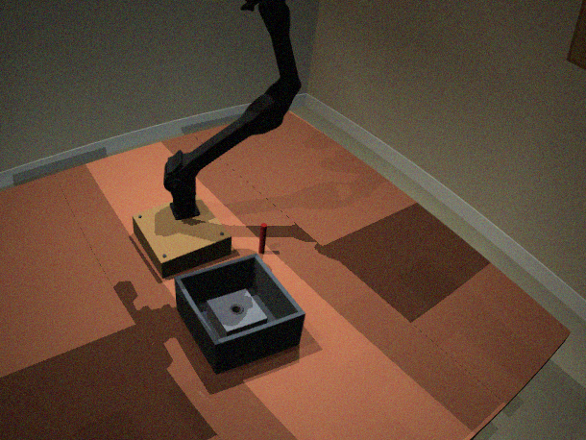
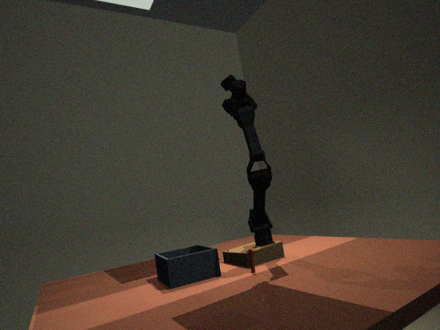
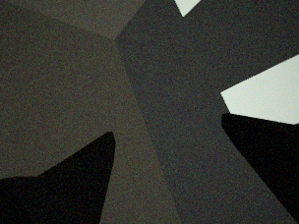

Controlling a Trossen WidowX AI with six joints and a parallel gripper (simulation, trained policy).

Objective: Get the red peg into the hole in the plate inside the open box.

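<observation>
The red peg lies 72 cm below my gripper tip, 16 cm to the left of it and 14 cm ahead of it. The rest, counted from my gripper tip: grey plate (72 cm below, 35 cm ahead, 2 cm to the left); dark box (74 cm below, 35 cm ahead, 2 cm to the left).
</observation>
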